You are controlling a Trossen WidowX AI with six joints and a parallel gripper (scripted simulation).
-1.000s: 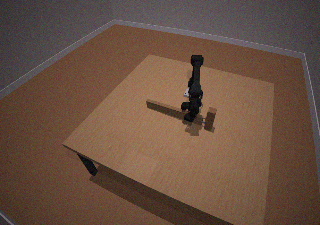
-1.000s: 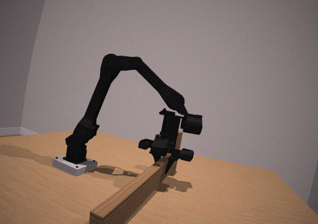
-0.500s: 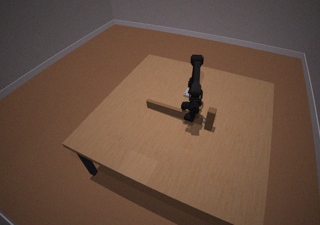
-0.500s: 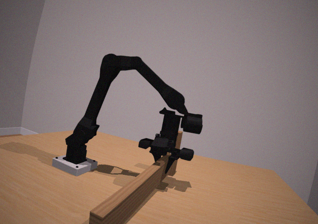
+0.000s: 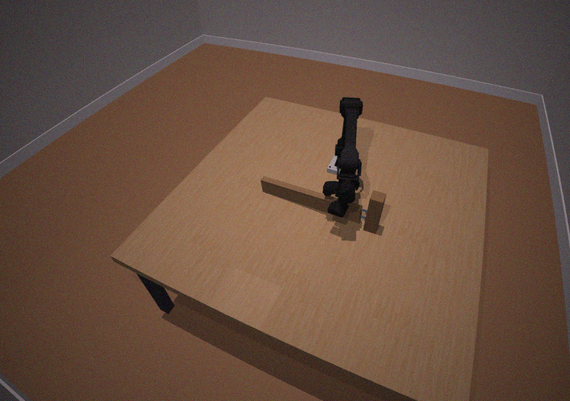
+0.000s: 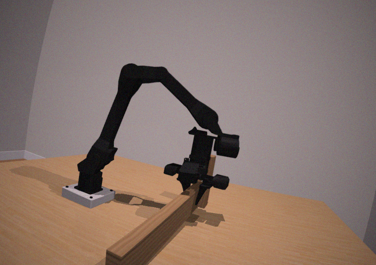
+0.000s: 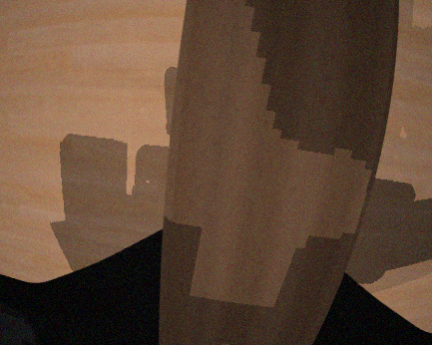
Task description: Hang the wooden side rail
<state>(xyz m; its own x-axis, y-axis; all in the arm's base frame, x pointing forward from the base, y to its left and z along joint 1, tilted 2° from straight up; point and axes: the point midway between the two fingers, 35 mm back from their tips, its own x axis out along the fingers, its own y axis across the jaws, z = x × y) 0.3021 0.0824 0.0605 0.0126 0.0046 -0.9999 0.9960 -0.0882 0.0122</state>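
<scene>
My gripper tip is now 1 cm short of the headboard post, 12 cm to the right of it and 4 cm below it.
</scene>
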